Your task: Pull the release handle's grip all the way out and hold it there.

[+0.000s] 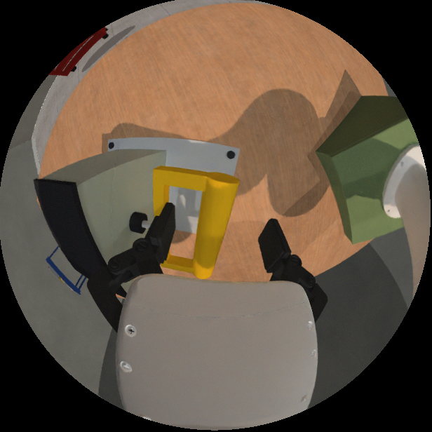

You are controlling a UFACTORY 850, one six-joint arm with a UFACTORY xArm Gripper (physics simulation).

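Observation:
The release handle's yellow grip (212,230) is a rectangular loop with a thick round bar on its right side. It stands out from the pale grey-green housing (115,200), which has a black cover (62,215) on its left. My gripper (221,222) is wide open. The thick bar shows between the two fingers, nearer the left one. The left fingertip overlaps the loop's opening and hides part of its left side; the right fingertip is off to the right of the bar. I cannot tell whether the left finger touches the loop. Part of the housing is hidden behind the left finger.
A grey mounting plate (200,152) with black bolts lies behind the grip. A black knob (138,222) sticks out of the housing. A green block-shaped base (340,185) with the arm's white mount stands at the right on the wooden table top (200,65). A blue frame (64,283) is at the lower left.

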